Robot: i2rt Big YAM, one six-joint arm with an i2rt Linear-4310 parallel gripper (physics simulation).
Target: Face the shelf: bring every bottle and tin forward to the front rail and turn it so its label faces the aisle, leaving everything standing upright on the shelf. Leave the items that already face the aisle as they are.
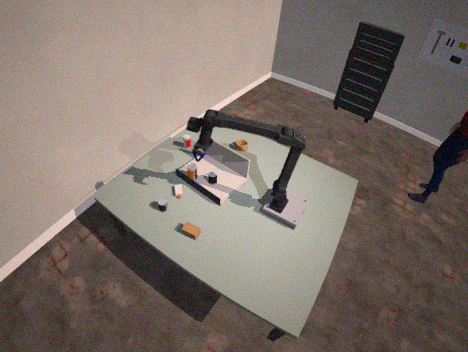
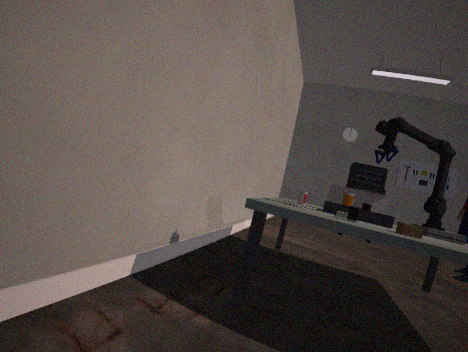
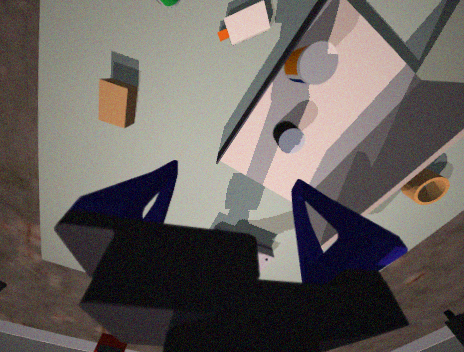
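Seen in the pictures: gripper, fingertip midpoint: [image 1: 200, 155] [image 2: 382, 162] [image 3: 237, 176]; arm's base, origin of the base link: [image 1: 278, 204] [image 2: 432, 228].
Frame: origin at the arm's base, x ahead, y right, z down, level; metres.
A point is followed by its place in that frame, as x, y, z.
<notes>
The shelf [image 1: 235, 186] @(0.306, -0.017, 0.016) [image 3: 367, 65] @(0.649, 0.007, 0.016) is a pale tray with a dark low front rail and an upright back panel. An orange bottle with a pale lid [image 1: 192, 172] @(0.561, -0.143, -0.064) [image 2: 348, 200] @(0.582, -0.151, -0.046) [image 3: 318, 62] @(0.582, -0.124, -0.093) stands on it close to the rail; orange and a little blue show on its side. A black tin with a grey lid [image 1: 213, 178] @(0.434, -0.088, -0.040) [image 2: 366, 207] @(0.459, -0.097, -0.031) [image 3: 291, 140] @(0.453, -0.071, -0.054) stands upright farther back from the rail; its label cannot be made out. My gripper [image 1: 198, 156] @(0.447, -0.199, -0.299) [image 2: 386, 156] @(0.447, -0.199, -0.299) [image 3: 237, 176] @(0.447, -0.199, -0.299) is open and empty, high above the shelf area, apart from both items.
Off the shelf are a red-and-white can [image 1: 187, 142] @(0.842, 0.136, -0.006) [image 2: 305, 198] @(0.839, 0.142, 0.005), a dark tin with green [image 1: 162, 204] @(0.569, -0.428, -0.015), a white box with an orange part [image 1: 178, 189] @(0.597, -0.252, 0.026) [image 3: 248, 22] @(0.601, -0.248, 0.025), a wooden block [image 1: 191, 230] @(0.324, -0.457, 0.003) [image 3: 113, 102] @(0.342, -0.447, 0.003) and an orange cup [image 1: 242, 145] @(0.480, 0.364, 0.005) [image 3: 414, 187] @(0.489, 0.356, 0.013). A person [image 1: 445, 155] stands beyond the table.
</notes>
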